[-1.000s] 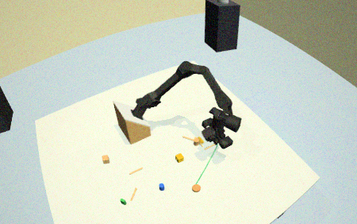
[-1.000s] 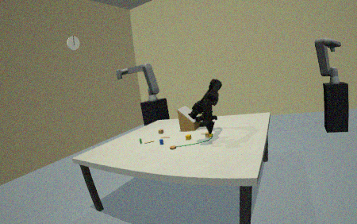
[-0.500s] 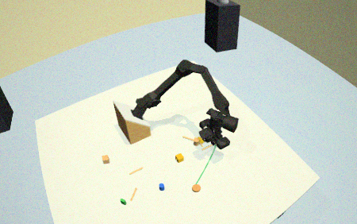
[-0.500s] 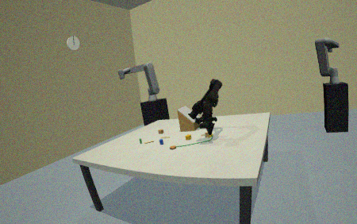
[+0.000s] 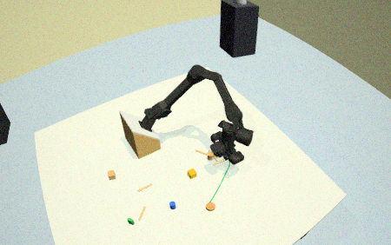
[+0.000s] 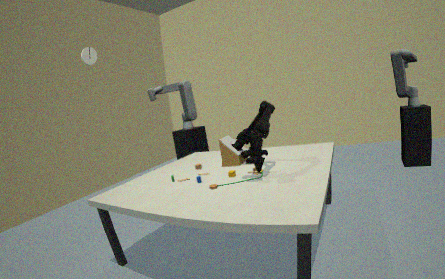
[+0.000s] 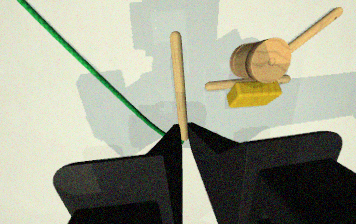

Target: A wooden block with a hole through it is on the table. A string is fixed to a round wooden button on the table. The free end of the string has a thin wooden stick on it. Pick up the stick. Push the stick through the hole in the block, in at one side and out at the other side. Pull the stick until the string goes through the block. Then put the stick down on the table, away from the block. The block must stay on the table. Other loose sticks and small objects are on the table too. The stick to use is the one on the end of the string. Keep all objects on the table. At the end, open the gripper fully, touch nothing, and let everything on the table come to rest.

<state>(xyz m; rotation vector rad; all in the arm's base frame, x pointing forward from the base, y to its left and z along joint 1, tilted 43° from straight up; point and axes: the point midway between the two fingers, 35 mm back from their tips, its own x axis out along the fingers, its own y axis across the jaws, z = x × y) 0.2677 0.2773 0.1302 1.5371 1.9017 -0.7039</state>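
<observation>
The tan cylinder lies 5 cm behind my gripper tip, 5 cm to the right of it and 1 cm below it. The rest, counted from my gripper tip: thin wooden stick 1 cm to the right; then yellow block 1 cm ahead, 17 cm to the right, 1 cm below; then round wooden button 20 cm ahead, 17 cm to the right, 2 cm below.
</observation>
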